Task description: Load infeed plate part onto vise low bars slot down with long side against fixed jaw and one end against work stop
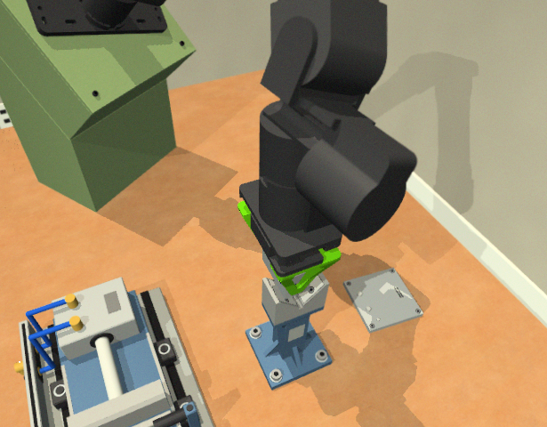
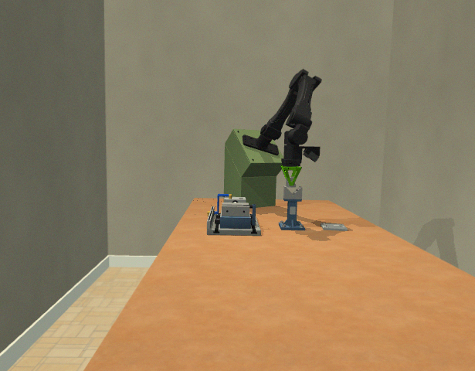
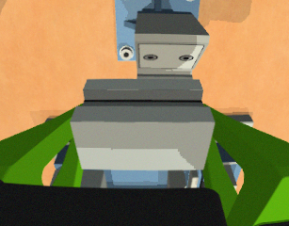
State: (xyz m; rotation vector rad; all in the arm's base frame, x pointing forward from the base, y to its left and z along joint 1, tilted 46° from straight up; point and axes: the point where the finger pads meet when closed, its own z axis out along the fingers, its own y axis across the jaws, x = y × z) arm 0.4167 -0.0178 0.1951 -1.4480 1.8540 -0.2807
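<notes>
My hand is 10 mm to the right of the grey part. Also, from my hand: moving jaw (220 mm to the right, 100 mm below, 20 mm ahead); then work stop (170 mm to the right, 90 mm below, 60 mm ahead); then white cylinder rod (210 mm to the right, 100 mm below, 30 mm behind).
</notes>
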